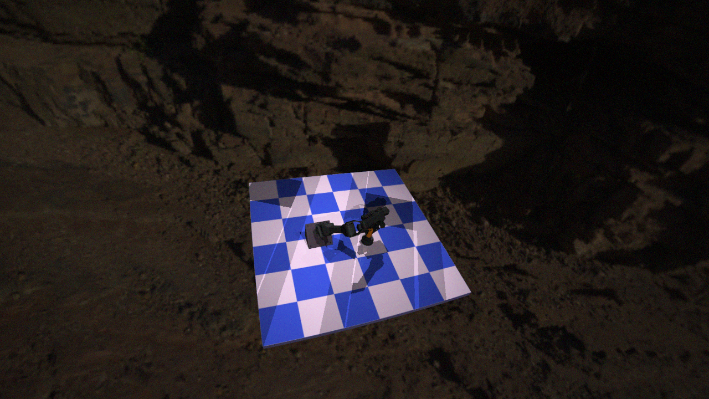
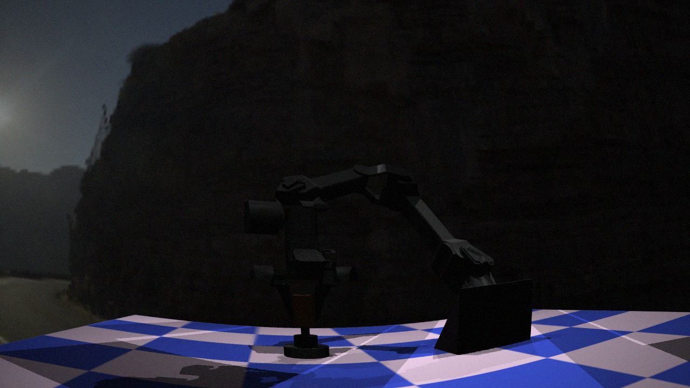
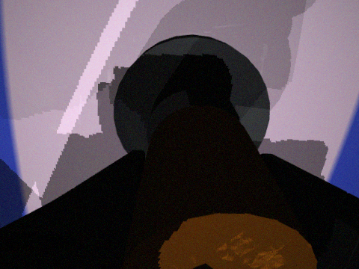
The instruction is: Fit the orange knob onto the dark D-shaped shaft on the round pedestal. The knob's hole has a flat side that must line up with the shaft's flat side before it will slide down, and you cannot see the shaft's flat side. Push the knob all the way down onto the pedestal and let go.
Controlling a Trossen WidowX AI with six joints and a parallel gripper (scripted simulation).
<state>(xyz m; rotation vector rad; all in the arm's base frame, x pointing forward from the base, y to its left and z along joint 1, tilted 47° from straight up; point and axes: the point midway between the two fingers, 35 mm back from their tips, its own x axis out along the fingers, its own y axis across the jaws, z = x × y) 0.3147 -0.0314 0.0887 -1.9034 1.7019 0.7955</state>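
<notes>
The orange knob lies 2 cm above my gripper tip. Also, from my gripper tip: pedestal: 4 cm below.
</notes>
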